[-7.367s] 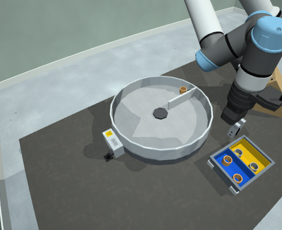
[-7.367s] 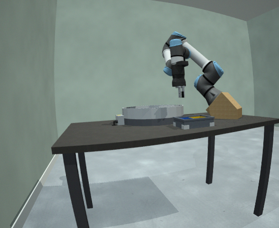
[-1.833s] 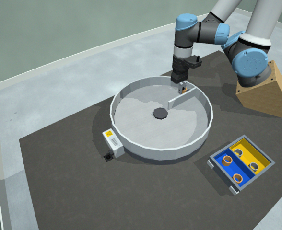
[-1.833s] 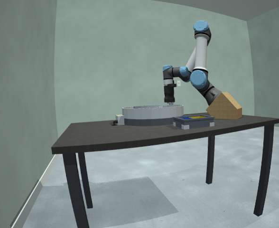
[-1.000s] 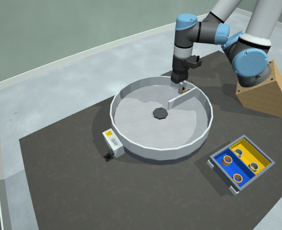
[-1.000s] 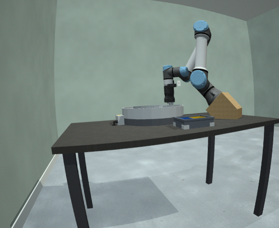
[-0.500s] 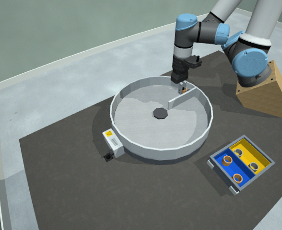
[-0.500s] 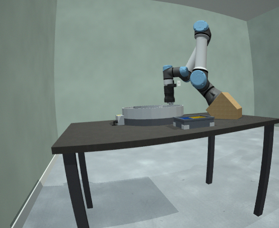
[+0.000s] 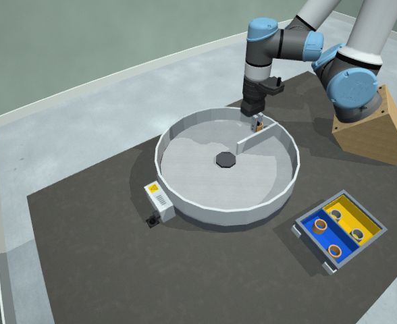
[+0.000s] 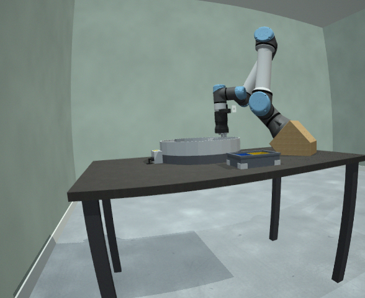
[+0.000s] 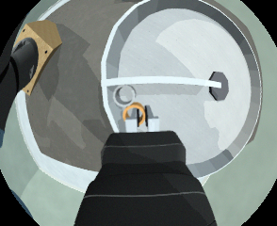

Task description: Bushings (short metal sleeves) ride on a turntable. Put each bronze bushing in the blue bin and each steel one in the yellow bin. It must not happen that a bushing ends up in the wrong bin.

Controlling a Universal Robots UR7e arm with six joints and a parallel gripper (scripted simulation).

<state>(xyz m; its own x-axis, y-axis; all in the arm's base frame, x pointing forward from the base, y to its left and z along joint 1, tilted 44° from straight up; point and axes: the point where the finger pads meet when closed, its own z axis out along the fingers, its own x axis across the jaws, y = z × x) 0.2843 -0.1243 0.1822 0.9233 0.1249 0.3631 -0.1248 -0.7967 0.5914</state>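
My gripper is now 11 cm short of the bin, 39 cm to the right of it and 5 cm above it. From my hand the other things lie so: turntable: 17 cm ahead, 3 cm to the left, 3 cm below.
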